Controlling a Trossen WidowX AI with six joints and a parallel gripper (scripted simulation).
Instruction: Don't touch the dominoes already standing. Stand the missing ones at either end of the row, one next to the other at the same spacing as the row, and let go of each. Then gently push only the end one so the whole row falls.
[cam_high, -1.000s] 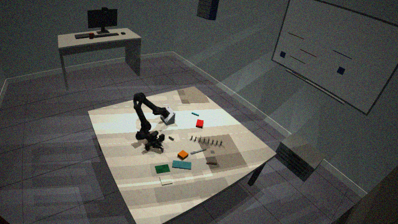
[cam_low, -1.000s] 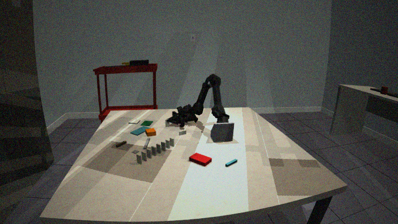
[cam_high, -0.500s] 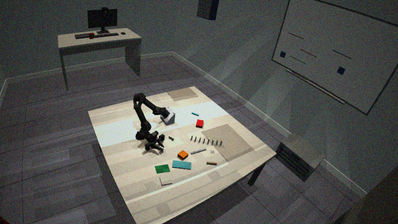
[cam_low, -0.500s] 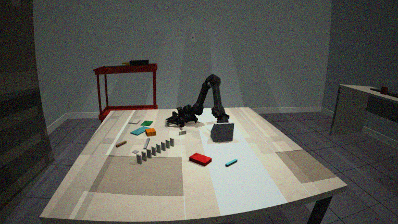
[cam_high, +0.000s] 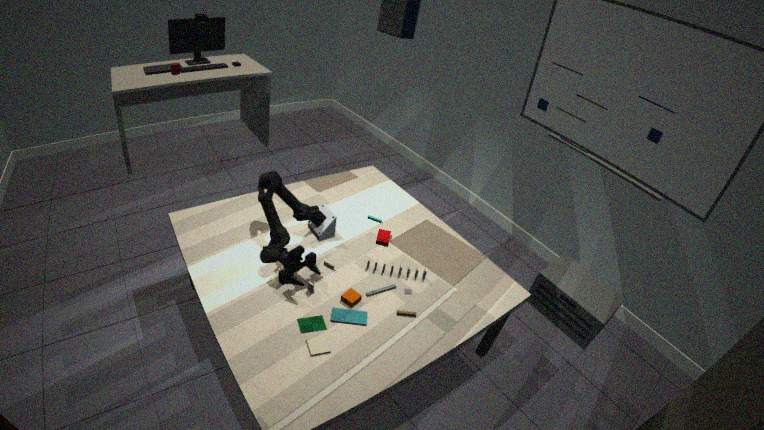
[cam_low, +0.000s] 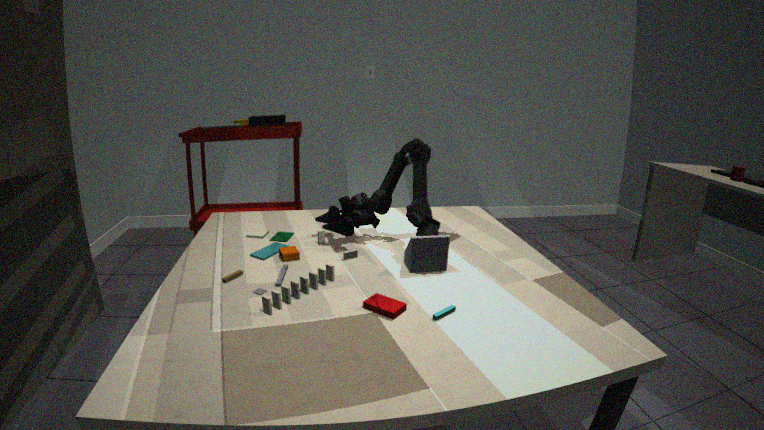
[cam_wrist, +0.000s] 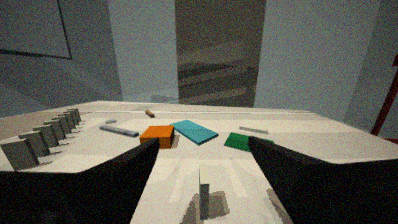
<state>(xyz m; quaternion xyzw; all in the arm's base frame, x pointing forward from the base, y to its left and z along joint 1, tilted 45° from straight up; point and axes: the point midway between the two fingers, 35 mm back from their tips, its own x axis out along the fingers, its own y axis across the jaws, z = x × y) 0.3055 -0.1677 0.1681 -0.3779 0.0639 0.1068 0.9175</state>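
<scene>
The orange block is 12 cm to the left of my gripper tip, 11 cm ahead of it and 6 cm below it. From my gripper tip the other things lie so: teal card 18 cm ahead, 8 cm below, 6 cm to the left; then white card 24 cm ahead, 11 cm to the right, 7 cm below; then green card 14 cm ahead, 8 cm to the right, 8 cm below.
</scene>
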